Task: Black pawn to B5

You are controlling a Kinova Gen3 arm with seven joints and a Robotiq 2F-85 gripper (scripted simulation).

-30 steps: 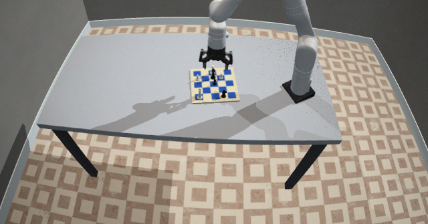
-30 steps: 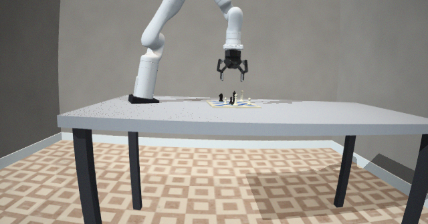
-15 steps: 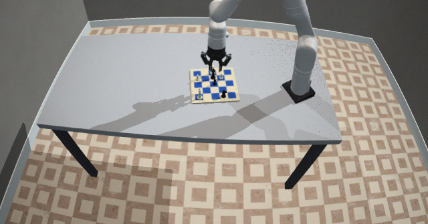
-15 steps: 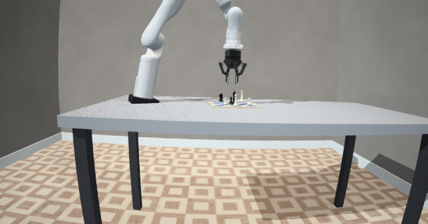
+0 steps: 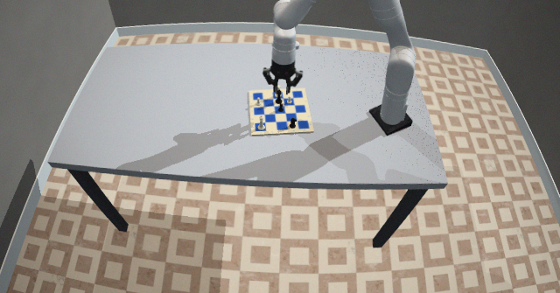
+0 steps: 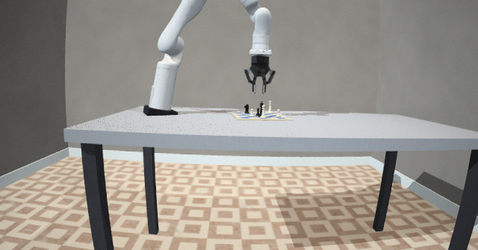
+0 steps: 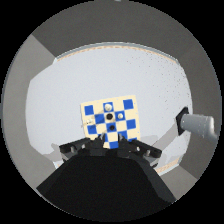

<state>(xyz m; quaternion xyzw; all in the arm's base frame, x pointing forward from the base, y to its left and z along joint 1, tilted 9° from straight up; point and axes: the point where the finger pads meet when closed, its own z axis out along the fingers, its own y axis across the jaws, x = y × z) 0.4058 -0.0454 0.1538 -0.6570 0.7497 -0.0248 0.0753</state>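
The black pawn is 100 mm below my hand. From my hand the other things lie so: tall black piece 80 mm below, 50 mm to the right, 10 mm ahead; chessboard 110 mm below.
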